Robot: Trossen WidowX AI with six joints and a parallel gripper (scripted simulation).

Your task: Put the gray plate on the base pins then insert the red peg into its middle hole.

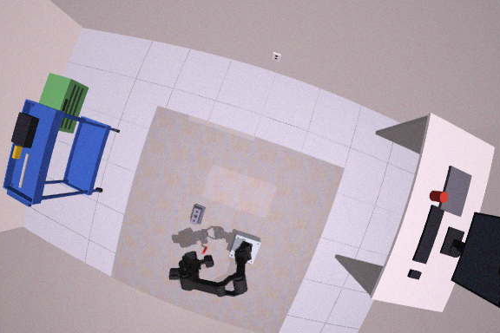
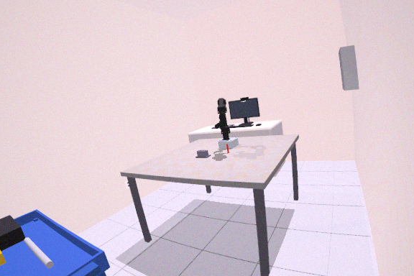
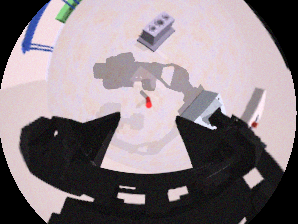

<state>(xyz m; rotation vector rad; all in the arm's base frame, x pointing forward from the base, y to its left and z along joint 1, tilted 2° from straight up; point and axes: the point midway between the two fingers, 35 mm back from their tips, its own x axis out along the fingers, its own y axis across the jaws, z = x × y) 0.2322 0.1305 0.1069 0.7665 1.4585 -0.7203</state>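
Now: gripper tip 11 cm above the red peg. Round my gripper tip: gray plate (19 cm to the right, 12 cm ahead, 10 cm below).
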